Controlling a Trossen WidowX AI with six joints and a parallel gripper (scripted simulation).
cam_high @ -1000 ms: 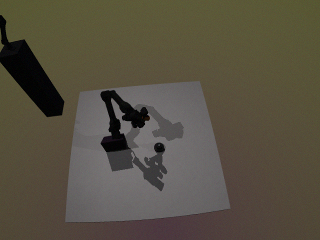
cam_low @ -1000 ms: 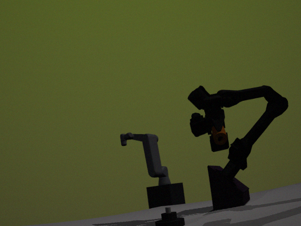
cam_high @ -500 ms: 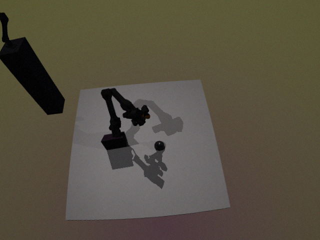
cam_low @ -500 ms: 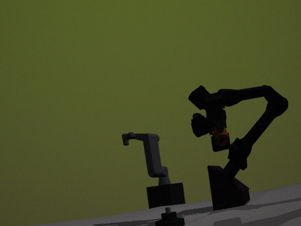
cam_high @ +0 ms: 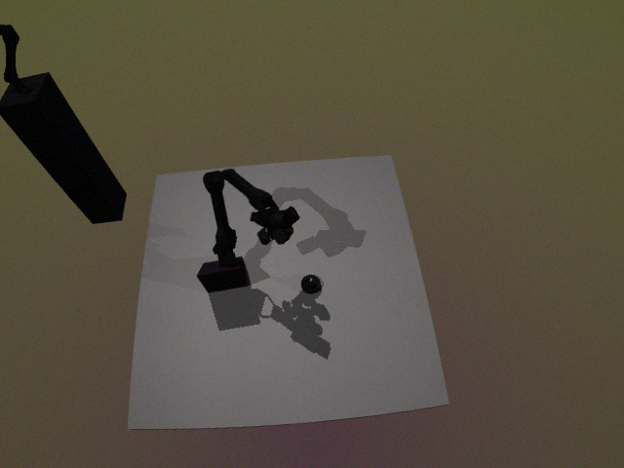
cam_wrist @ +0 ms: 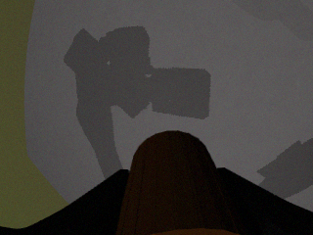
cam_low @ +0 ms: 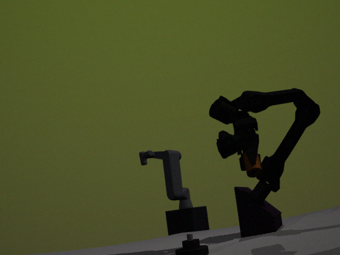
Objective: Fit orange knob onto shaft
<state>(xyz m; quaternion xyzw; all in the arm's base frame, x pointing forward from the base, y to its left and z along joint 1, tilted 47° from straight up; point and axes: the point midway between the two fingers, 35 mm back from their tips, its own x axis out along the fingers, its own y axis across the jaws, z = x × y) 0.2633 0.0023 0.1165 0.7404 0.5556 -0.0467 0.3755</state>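
The orange knob is 30 mm above my gripper tip, 20 mm behind it and 10 mm to the right of it. Round my gripper tip: round pedestal: 170 mm to the right, 160 mm below, 70 mm ahead.
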